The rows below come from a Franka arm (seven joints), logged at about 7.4 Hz.
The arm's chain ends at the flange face. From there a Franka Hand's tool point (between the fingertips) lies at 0.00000 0.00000 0.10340 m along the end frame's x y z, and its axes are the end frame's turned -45 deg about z.
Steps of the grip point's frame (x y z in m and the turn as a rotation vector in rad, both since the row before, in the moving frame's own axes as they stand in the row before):
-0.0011, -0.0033, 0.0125, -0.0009, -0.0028, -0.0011
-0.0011, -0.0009, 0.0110, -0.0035, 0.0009, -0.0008
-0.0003, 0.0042, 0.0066, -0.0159, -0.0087, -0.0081
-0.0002, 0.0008, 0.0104, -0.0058, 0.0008, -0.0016
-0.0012, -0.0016, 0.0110, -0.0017, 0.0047, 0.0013
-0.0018, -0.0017, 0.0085, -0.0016, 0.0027, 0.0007
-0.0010, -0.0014, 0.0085, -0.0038, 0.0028, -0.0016
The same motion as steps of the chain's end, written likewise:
-0.0030, -0.0018, 0.0125, -0.0026, -0.0013, -0.0011
-0.0017, 0.0000, 0.0110, -0.0018, 0.0031, -0.0008
0.0022, 0.0014, 0.0066, -0.0174, 0.0051, -0.0081
-0.0001, 0.0003, 0.0104, -0.0035, 0.0047, -0.0016
-0.0024, -0.0001, 0.0110, 0.0021, 0.0045, 0.0013
-0.0028, 0.0002, 0.0085, 0.0008, 0.0030, 0.0007
-0.0022, -0.0004, 0.0085, -0.0007, 0.0047, -0.0016

